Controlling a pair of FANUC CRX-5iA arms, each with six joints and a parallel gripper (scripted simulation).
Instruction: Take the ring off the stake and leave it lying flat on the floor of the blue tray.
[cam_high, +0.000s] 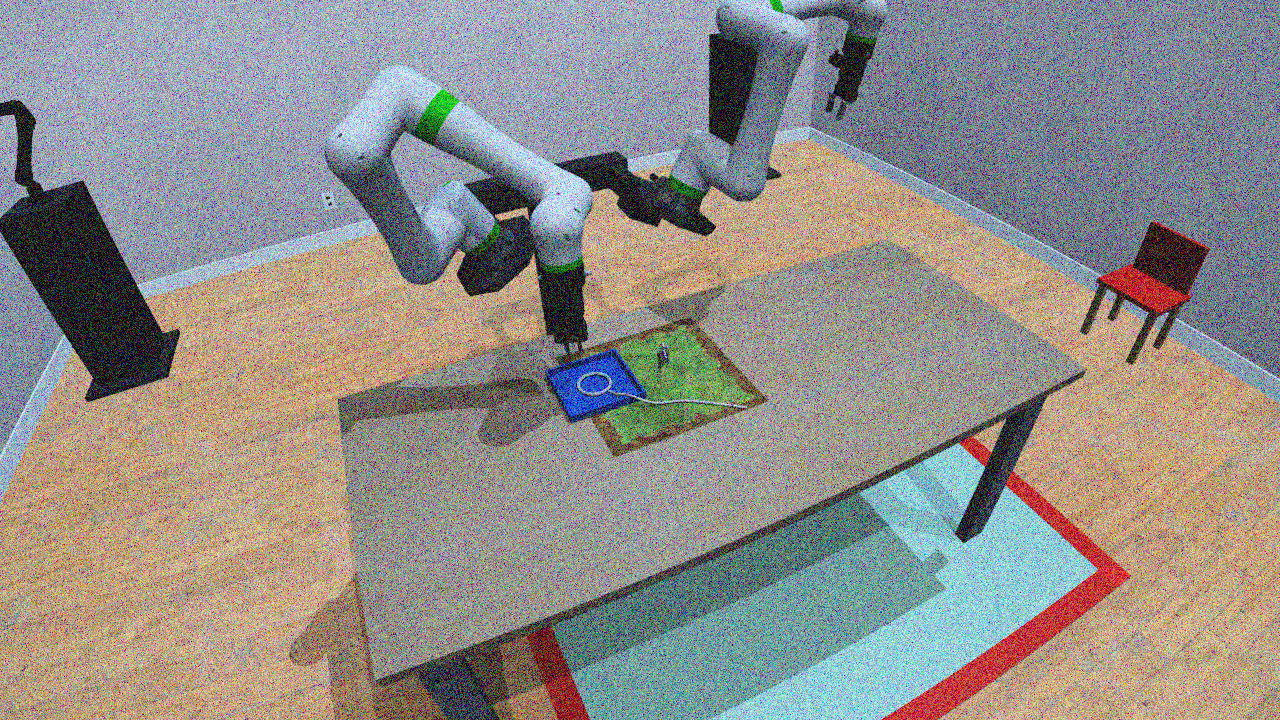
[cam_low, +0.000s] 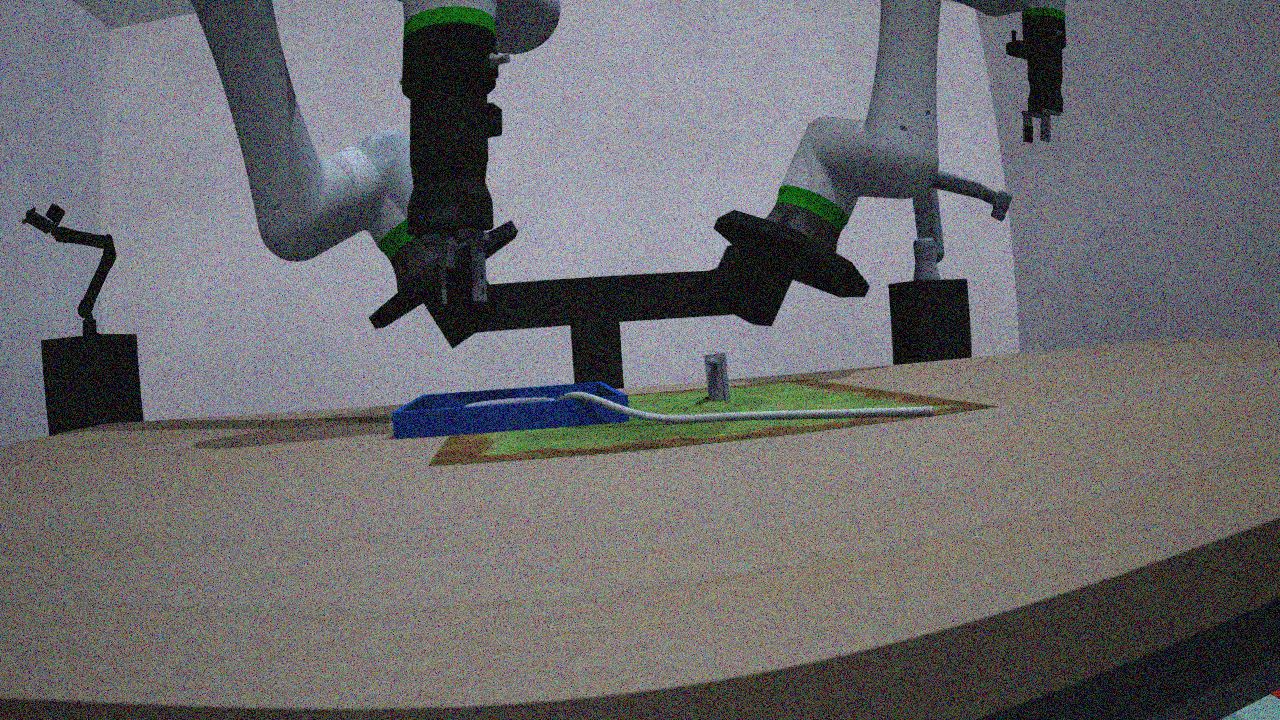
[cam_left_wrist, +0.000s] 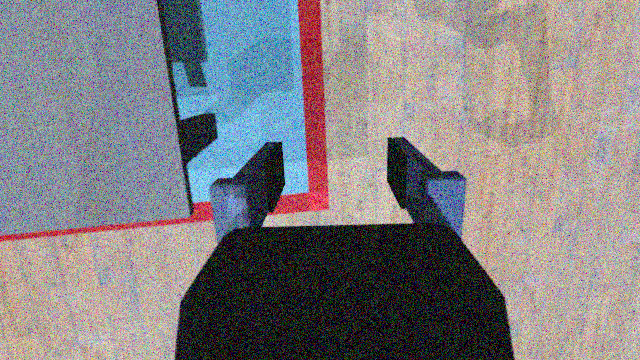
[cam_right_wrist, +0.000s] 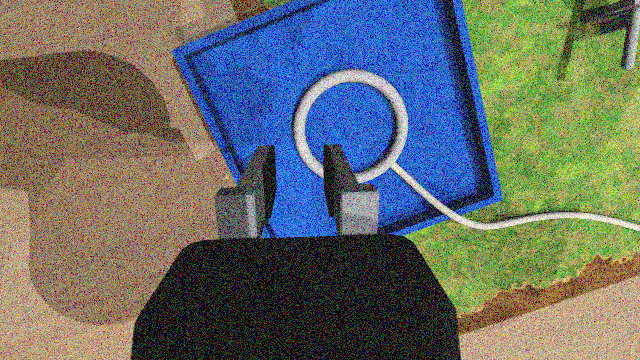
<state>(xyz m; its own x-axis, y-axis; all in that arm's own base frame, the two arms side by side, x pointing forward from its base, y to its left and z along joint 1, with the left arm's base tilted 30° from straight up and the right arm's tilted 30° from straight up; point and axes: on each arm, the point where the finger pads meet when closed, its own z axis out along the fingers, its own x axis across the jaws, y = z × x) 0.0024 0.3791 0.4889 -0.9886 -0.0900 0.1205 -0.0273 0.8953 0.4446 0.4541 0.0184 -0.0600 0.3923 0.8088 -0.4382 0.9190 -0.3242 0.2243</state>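
The grey ring lies 12 cm below my right hand, 4 cm to the left of it and 1 cm ahead of it. From my right hand the other things lie so: grey stake 24 cm to the left, 10 cm below; then blue tray 12 cm below, 4 cm to the left, 1 cm ahead.
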